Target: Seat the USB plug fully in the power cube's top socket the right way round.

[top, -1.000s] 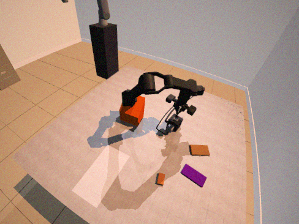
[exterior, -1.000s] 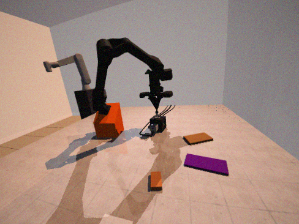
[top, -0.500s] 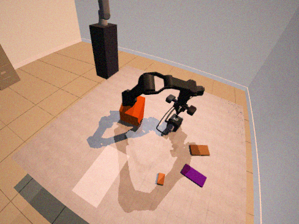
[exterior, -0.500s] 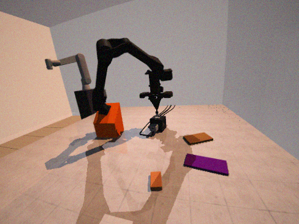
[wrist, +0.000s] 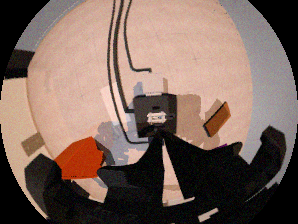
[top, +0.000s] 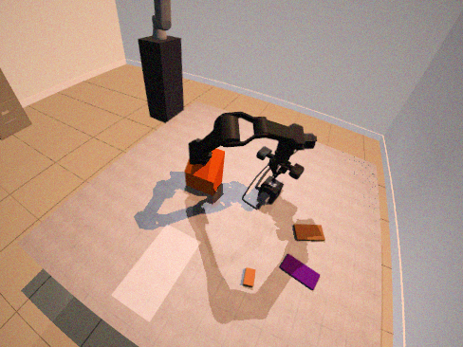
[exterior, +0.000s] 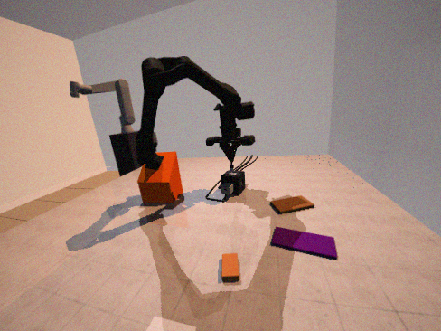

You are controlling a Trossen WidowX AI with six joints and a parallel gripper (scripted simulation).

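The USB plug is 20 mm below my gripper tip. The rest, counted from my gripper tip: purple flat plate 260 mm to the right, 240 mm ahead, 130 mm below; then orange flat plate 220 mm ahead, 120 mm below, 90 mm to the right; then orange block 380 mm to the right, 120 mm below, 90 mm ahead.
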